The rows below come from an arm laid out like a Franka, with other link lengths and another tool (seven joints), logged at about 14 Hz.
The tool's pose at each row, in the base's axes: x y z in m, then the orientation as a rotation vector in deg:
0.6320 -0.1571 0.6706 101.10 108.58 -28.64
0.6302 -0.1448 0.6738 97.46 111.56 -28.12
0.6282 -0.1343 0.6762 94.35 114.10 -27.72
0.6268 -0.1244 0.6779 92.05 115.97 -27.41
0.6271 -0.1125 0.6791 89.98 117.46 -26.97
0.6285 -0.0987 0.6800 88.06 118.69 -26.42
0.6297 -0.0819 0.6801 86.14 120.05 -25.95
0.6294 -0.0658 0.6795 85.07 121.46 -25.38
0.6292 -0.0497 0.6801 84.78 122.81 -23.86
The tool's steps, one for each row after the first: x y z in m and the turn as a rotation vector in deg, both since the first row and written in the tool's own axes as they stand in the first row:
0.0082 -0.0004 -0.0099 -1.51 0.12 -3.14
0.0153 -0.0013 -0.0181 -2.71 0.26 -5.85
0.0224 -0.0016 -0.0254 -3.58 0.42 -7.86
0.0313 -0.0001 -0.0332 -4.49 0.52 -9.54
0.0419 0.0026 -0.0418 -5.45 0.59 -10.99
0.0554 0.0054 -0.0515 -6.30 0.74 -12.53
0.0689 0.0065 -0.0603 -6.74 1.38 -13.70
0.0816 0.0079 -0.0701 -7.36 2.71 -14.29

